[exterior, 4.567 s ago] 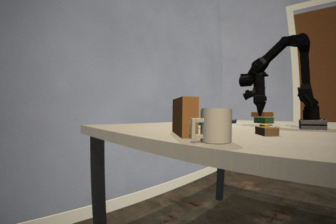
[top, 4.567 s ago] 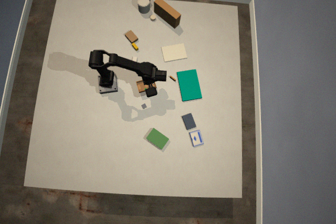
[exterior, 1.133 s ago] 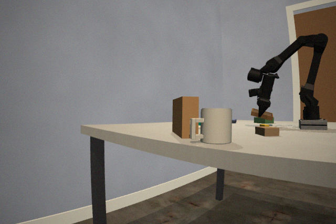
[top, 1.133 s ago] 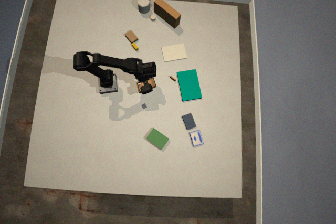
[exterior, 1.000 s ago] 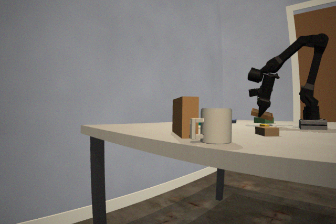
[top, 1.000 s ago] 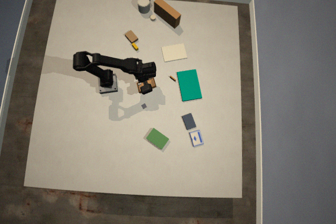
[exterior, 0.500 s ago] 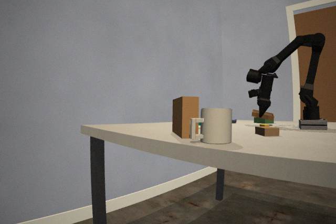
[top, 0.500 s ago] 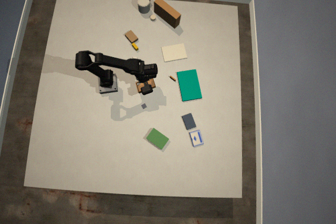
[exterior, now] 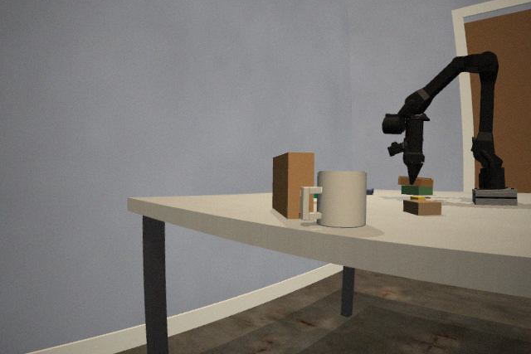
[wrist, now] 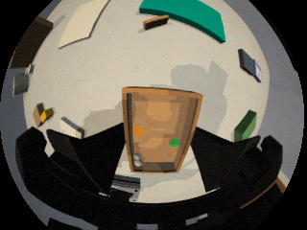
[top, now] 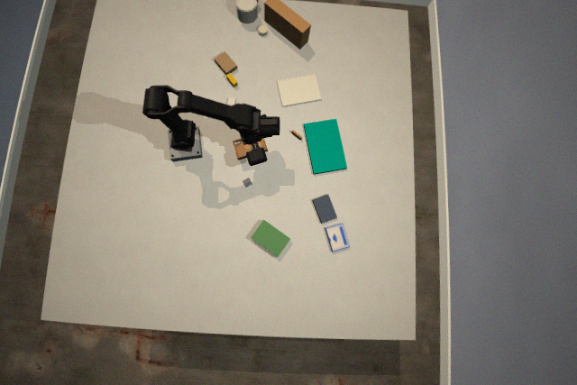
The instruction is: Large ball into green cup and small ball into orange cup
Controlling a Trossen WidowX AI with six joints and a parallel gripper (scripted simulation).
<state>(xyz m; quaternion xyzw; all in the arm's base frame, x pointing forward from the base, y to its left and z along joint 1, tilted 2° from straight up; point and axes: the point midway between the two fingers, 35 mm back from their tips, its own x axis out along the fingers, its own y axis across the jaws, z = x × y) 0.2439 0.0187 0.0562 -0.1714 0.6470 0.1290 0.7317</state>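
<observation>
Right now the wooden puzzle is 3 cm below my hand, 1 cm to the right of it and 1 cm behind it. Also, from my hand: yellow block (25 cm to the left, 12 cm behind, 7 cm below); then teal board (26 cm ahead, 8 cm below, 5 cm to the left); then grey square (13 cm to the right, 9 cm below).
</observation>
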